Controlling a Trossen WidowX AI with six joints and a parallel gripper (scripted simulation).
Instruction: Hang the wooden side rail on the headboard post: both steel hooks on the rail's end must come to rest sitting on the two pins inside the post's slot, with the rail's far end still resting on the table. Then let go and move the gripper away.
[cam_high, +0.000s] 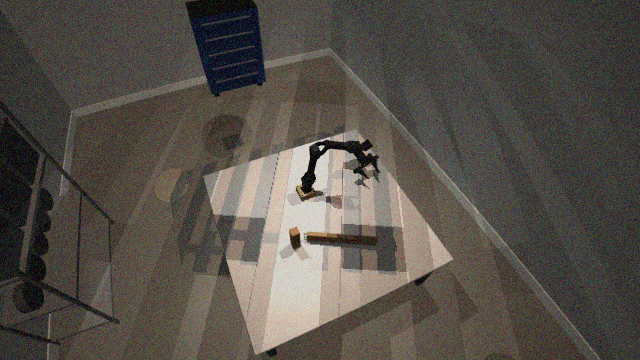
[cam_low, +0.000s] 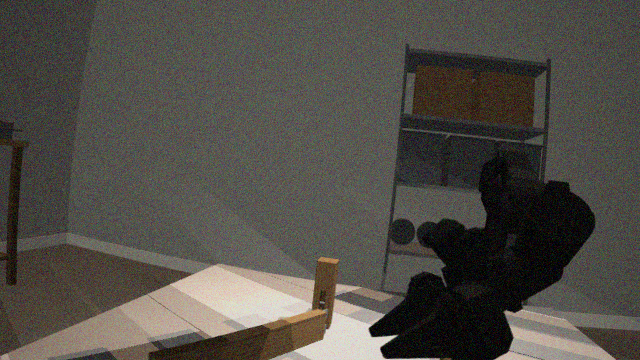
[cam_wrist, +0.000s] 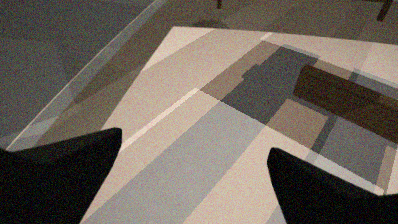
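Right now my gripper tip is 60 mm short of the headboard post, 620 mm to the left of it and 150 mm above it.
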